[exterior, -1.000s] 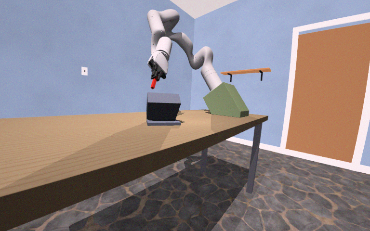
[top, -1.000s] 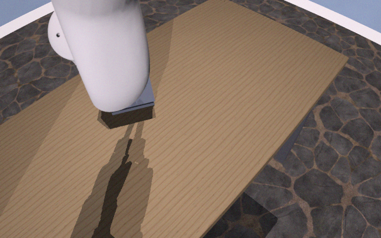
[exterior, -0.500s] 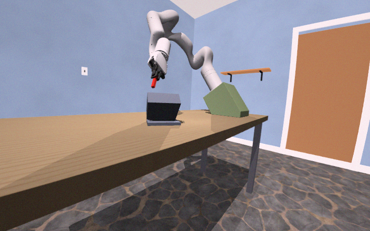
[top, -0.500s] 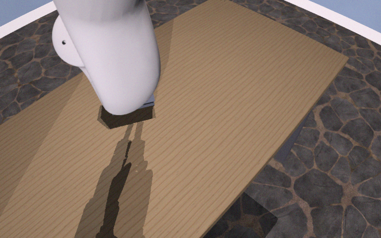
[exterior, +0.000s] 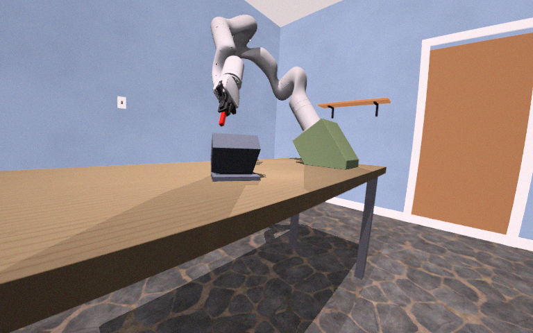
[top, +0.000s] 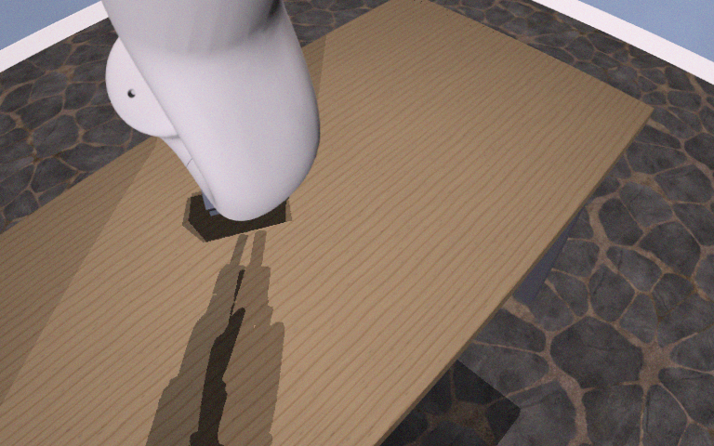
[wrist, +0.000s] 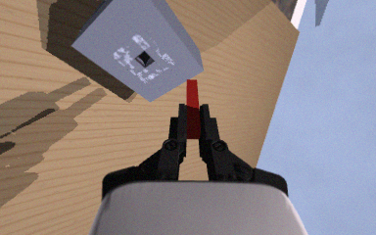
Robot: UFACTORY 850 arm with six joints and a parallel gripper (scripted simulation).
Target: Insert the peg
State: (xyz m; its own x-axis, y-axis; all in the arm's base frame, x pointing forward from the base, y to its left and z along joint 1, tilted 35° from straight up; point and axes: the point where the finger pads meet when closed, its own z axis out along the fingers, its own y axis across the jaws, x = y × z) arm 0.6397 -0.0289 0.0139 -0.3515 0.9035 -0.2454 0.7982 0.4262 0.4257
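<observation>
The thin grey plate lies 30 mm ahead of my hand, 90 mm to the left of it and 200 mm below it. From my hand the other things lie so: red peg: 20 mm ahead, 20 mm to the left, 30 mm below.
</observation>
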